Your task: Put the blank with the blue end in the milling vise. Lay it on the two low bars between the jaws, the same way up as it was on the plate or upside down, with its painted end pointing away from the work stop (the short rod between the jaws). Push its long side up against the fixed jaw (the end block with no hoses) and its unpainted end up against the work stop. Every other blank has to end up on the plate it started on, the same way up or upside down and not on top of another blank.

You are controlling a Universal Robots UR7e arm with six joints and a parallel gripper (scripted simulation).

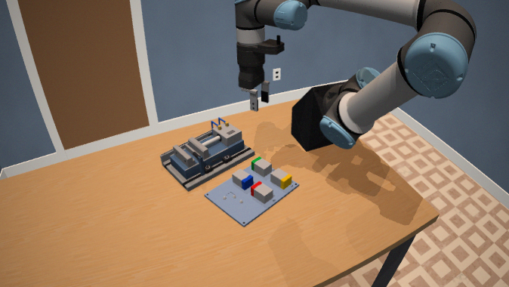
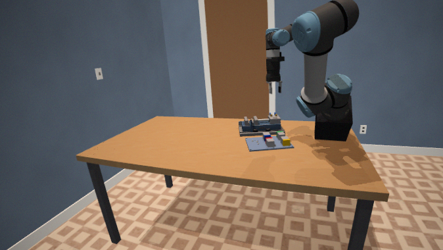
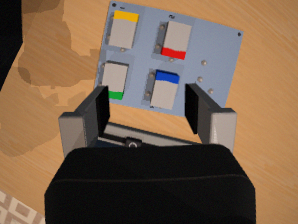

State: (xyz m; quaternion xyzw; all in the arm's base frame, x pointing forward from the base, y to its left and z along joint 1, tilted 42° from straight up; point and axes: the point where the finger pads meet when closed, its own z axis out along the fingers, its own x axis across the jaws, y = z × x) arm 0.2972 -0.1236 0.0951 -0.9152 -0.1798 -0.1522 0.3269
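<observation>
The blue-ended blank lies 29 cm below my hand, 5 cm ahead of it and 3 cm to the right of it. From my hand the other things lie so: yellow-ended blank 29 cm below, 6 cm behind, 3 cm to the left; then green-ended blank 29 cm below, 5 cm to the right, 4 cm behind; then red-ended blank 29 cm below, 6 cm to the left, 3 cm ahead.
</observation>
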